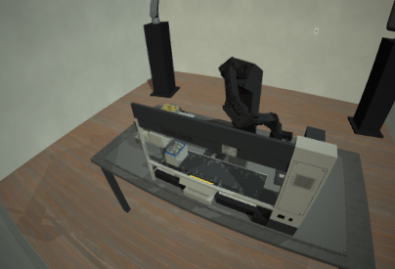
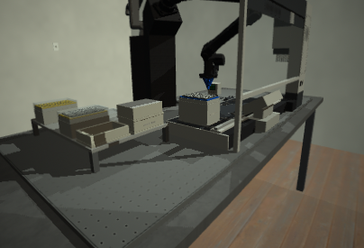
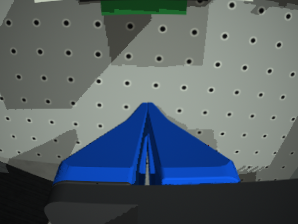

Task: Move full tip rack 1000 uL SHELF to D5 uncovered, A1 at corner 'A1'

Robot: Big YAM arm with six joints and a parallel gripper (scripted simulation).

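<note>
The green-faced box is 60 mm to the left of my hand. The rest, counted from my hand: dark gantry beam (460 mm ahead, 430 mm above, 330 mm to the right); then shelf label (650 mm to the right, 80 mm below, 50 mm behind); then tip rack (580 mm to the right, 230 mm ahead, 40 mm above).
</note>
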